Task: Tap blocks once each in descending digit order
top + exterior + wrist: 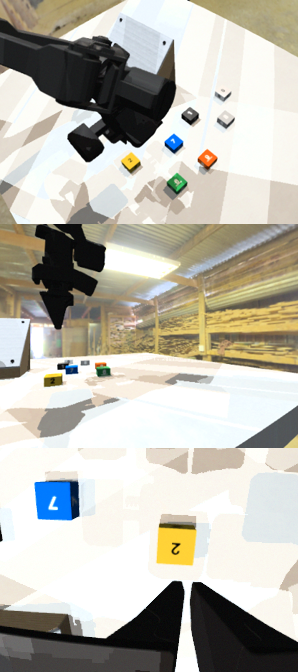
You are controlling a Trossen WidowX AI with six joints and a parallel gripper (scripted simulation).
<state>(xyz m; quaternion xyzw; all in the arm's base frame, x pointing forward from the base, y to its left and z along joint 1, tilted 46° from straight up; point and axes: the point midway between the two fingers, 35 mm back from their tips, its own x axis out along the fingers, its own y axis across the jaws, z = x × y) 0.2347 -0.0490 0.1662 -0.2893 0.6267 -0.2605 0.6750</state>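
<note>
The dark grey block lies 19 cm to the left of my gripper tip, 11 cm below it and 1 cm behind it. The rest, counted from my gripper tip: blue block (11 cm to the left, 11 cm below, 2 cm ahead); then yellow block (11 cm below, 1 cm behind); then green block (11 cm below, 10 cm ahead, 4 cm to the left).
</note>
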